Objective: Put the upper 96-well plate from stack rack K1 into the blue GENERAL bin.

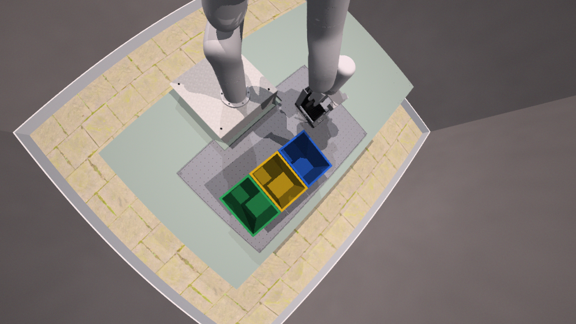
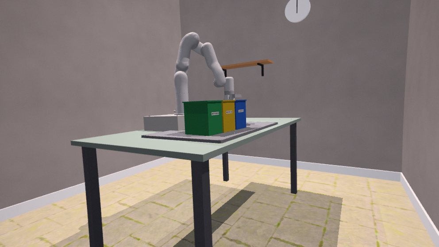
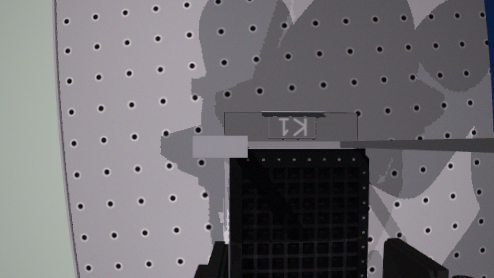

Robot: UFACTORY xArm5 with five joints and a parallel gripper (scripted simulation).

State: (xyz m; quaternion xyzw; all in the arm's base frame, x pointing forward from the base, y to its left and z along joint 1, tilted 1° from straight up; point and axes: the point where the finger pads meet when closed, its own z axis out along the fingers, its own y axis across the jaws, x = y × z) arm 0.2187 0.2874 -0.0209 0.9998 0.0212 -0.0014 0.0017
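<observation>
Now: the black 96-well plate 30 mm below my hand. Also, from my hand: white plate 50 mm below; then yellow bin 180 mm ahead, 360 mm to the right, 20 mm above; then blue bin 170 mm ahead, 230 mm to the right, 20 mm above.
</observation>
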